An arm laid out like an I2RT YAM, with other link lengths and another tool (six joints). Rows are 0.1 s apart.
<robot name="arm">
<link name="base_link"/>
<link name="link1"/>
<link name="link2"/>
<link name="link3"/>
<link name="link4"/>
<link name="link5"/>
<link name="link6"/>
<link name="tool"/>
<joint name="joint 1" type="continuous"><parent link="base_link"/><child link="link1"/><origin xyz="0 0 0.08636"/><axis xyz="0 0 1"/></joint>
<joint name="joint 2" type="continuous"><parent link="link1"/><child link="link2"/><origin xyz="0.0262 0.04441 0.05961"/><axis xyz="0 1 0"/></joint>
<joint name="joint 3" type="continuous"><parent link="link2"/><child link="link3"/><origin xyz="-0.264 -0.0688 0"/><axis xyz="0 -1 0"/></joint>
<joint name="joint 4" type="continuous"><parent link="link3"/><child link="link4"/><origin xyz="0.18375 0.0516 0.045"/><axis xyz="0 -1 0"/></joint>
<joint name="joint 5" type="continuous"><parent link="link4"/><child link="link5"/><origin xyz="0.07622 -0.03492 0.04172"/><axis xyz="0 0 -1"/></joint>
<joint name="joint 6" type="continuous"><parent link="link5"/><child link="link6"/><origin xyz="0.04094 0 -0.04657"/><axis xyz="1 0 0"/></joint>
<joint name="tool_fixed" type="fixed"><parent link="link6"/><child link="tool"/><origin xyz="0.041 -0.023 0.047" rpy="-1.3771 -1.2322 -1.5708"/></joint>
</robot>
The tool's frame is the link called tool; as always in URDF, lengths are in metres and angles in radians. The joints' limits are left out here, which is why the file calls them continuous.
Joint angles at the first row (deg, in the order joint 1, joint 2, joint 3, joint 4, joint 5, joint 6):
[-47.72, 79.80, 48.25, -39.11, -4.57, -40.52]
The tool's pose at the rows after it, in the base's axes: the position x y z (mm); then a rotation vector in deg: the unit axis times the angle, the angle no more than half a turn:
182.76 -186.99 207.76 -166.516 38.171 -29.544
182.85 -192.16 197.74 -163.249 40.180 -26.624
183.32 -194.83 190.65 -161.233 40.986 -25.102
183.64 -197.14 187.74 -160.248 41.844 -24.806
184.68 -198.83 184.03 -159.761 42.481 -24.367
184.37 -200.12 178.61 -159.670 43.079 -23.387
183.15 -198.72 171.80 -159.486 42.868 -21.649
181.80 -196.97 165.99 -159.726 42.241 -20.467
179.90 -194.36 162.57 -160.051 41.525 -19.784
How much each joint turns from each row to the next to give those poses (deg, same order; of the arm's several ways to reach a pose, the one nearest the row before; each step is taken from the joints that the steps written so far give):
[-0.88, 3.34, 1.58, -1.22, -1.75, 0.96]
[-1.14, 3.16, 0.88, -1.06, -1.67, 0.45]
[-0.62, 2.03, 0.27, -0.18, -1.14, 0.09]
[-0.35, 0.97, 0.17, 0.17, -0.54, 0.35]
[0.00, 0.96, -0.09, 0.62, -0.09, 0.44]
[-0.09, 0.97, -0.52, 0.87, 0.35, 0.17]
[0.00, 0.88, -0.88, 0.53, 0.27, -0.35]
[0.00, 0.53, -1.14, 0.97, 0.35, -0.61]
[0.00, -0.09, -1.14, 0.70, 0.26, -0.62]

